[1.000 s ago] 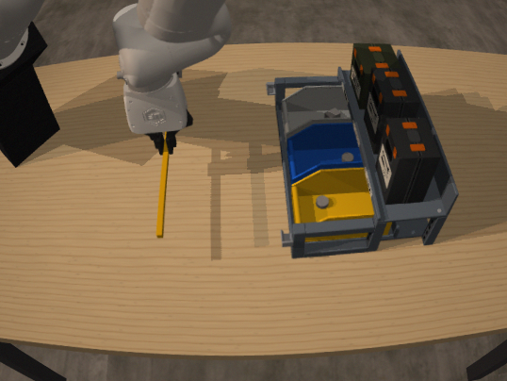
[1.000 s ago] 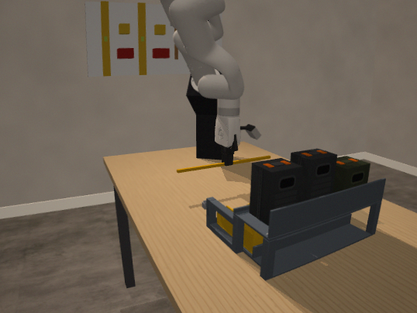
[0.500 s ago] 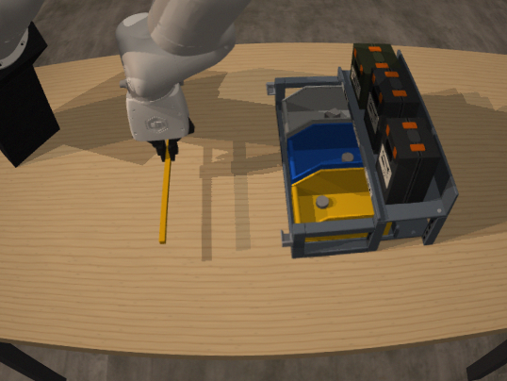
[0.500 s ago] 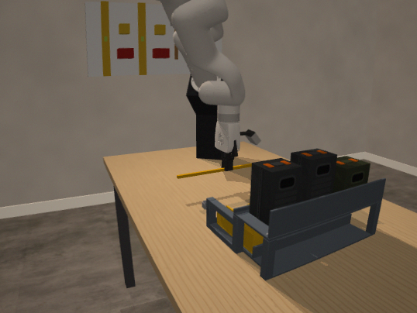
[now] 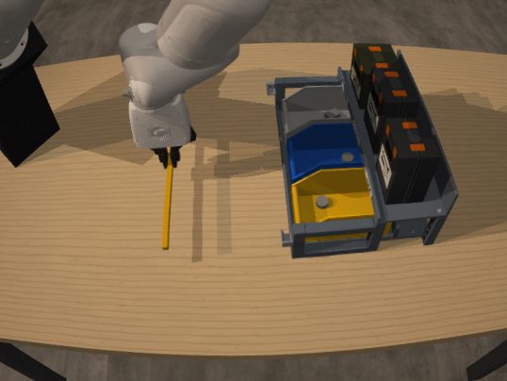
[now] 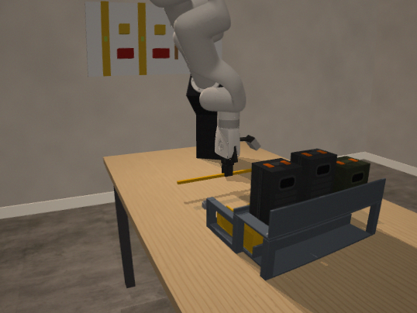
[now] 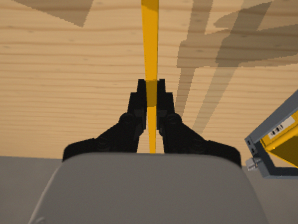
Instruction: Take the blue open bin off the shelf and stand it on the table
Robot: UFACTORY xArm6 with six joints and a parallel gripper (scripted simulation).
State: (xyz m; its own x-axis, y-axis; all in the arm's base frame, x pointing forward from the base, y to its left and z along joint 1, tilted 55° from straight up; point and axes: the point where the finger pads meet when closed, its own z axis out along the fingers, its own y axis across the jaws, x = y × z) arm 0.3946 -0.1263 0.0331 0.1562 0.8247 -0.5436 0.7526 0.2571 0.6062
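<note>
Right now my hand is 30 cm short of the blue open bin, 6 cm to the left of it and 3 cm above it. From my hand the other things lie so: yellow bin: 28 cm ahead, 17 cm to the right, 3 cm below; then yellow rail: 2 cm below; then grey bin: 32 cm ahead, 5 cm to the left, 3 cm below.
</note>
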